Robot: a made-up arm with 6 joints. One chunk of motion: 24 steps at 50 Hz.
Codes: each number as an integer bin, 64 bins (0 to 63) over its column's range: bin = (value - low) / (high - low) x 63, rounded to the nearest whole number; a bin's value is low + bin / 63 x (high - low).
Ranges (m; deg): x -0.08..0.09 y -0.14..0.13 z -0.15..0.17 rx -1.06..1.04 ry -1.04..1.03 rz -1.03..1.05
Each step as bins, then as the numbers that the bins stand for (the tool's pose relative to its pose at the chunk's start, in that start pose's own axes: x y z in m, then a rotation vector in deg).
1 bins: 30 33 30 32 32 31
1 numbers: 0.0010 0.0014 0.0024 0.01 0.01 -0.01
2 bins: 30 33 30 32 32 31
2 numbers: 0.0010 0.0014 0.0024 0.01 0.01 -0.01
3 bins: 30 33 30 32 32 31
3 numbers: 0.0010 0.0014 0.0024 0.01 0.01 -0.01
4 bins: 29 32 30 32 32 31
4 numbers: -0.0017 -0.0029 0.0024 0.01 0.01 -0.01
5 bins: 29 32 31 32 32 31
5 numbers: -0.0017 -0.0029 0.0075 0.01 0.01 -0.01
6 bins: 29 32 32 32 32 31
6 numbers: -0.0017 -0.0029 0.0125 0.01 0.01 -0.01
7 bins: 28 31 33 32 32 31
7 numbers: -0.0044 -0.0071 0.0176 0.01 0.01 -0.01
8 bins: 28 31 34 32 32 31
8 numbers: -0.0044 -0.0071 0.0227 0.01 0.01 -0.01
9 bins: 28 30 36 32 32 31
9 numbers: -0.0044 -0.0114 0.0329 0.01 0.01 -0.01
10 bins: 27 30 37 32 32 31
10 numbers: -0.0071 -0.0114 0.0379 0.01 0.01 -0.01
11 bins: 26 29 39 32 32 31
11 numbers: -0.0098 -0.0157 0.0481 0.01 0.01 -0.01
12 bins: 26 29 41 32 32 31
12 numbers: -0.0098 -0.0157 0.0583 0.01 0.01 -0.01
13 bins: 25 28 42 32 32 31
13 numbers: -0.0125 -0.0200 0.0633 0.01 0.01 -0.01
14 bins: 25 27 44 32 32 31
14 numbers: -0.0125 -0.0243 0.0735 0.01 0.01 -0.01
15 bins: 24 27 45 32 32 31
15 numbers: -0.0152 -0.0243 0.0786 0.01 0.01 -0.01
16 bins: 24 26 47 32 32 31
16 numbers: -0.0152 -0.0286 0.0887 0.01 0.01 -0.01
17 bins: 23 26 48 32 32 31
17 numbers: -0.0179 -0.0286 0.0938 0.01 0.01 -0.01
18 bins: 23 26 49 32 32 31
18 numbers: -0.0179 -0.0286 0.0989 0.01 0.01 -0.01
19 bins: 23 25 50 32 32 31
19 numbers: -0.0179 -0.0329 0.1040 0.01 0.01 -0.01
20 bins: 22 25 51 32 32 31
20 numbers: -0.0206 -0.0329 0.1090 0.01 0.01 -0.01
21 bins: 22 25 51 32 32 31
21 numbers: -0.0206 -0.0329 0.1090 0.01 0.01 -0.01
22 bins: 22 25 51 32 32 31
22 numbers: -0.0206 -0.0329 0.1090 0.01 0.01 -0.01
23 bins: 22 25 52 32 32 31
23 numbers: -0.0206 -0.0329 0.1141 0.01 0.01 -0.01
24 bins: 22 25 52 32 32 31
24 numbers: -0.0206 -0.0329 0.1141 0.01 0.01 -0.01
